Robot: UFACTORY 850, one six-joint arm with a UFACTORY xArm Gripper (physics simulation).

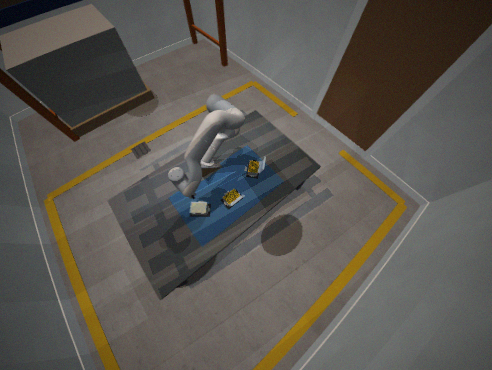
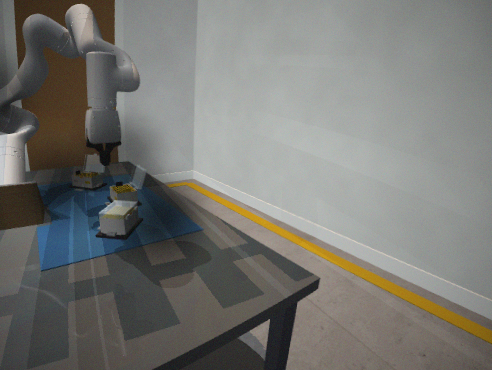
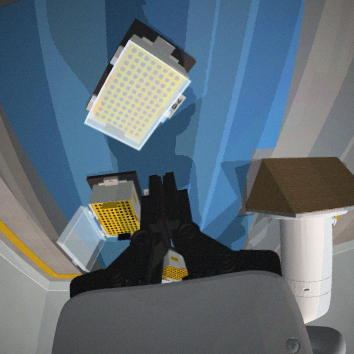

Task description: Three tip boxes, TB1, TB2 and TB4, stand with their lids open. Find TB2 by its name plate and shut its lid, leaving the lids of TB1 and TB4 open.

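Observation:
A tip box with its clear lid down over the pale tip rack [image 1: 200, 209] [image 2: 118, 218] [image 3: 140, 92] stands at the near end of the blue mat. A small plate [image 3: 175, 105] on its side is too small to read surely. A middle box with yellow tips [image 1: 232, 197] [image 2: 123, 193] [image 3: 117, 216] has its clear lid [image 3: 82, 239] open. A far box with yellow tips [image 1: 253, 168] [image 2: 87, 179] [image 3: 175, 272] also has its lid open. Their name plates are not readable. My gripper [image 2: 104, 163] [image 3: 164, 187] is shut and empty, above the mat and apart from the boxes.
The blue mat [image 1: 205, 235] [image 2: 60, 255] [image 3: 260, 60] lies on the striped table [image 1: 150, 270] [image 2: 200, 345]. A brown wedge-shaped block [image 2: 20, 206] [image 3: 305, 185] stands beside the mat, near the white arm base [image 3: 307, 260].

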